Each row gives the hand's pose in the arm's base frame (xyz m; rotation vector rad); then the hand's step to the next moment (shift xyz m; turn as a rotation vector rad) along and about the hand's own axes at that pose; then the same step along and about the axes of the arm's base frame.
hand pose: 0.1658 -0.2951 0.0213 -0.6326 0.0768 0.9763
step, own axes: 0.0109 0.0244 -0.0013 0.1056 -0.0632 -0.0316
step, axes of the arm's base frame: -0.0128 0.0171 -0.0161 0.1172 0.0371 -0.0319
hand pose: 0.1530 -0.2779 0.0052 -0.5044 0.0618 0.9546
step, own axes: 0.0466 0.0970 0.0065 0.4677 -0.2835 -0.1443
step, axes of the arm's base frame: -0.0508 0.0843 -0.0441 0.5229 0.1608 -0.1439
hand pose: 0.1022 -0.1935 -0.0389 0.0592 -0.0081 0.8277
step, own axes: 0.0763 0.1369 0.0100 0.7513 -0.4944 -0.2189
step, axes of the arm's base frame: -0.0490 0.1480 0.0191 0.8688 0.2312 -0.2202
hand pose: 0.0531 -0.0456 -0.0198 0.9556 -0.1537 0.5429
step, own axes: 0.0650 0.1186 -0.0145 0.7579 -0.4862 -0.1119
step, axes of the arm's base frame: -0.0057 0.0899 0.1019 0.8821 0.1509 -0.1501
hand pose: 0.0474 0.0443 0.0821 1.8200 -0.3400 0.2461
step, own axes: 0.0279 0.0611 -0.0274 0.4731 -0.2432 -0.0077
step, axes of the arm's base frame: 0.0046 0.0082 0.0719 0.5287 0.0193 -0.0561
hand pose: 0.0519 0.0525 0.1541 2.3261 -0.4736 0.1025
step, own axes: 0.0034 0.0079 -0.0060 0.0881 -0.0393 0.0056
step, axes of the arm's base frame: 0.0007 -0.0020 0.0103 0.0958 -0.0052 -0.0115
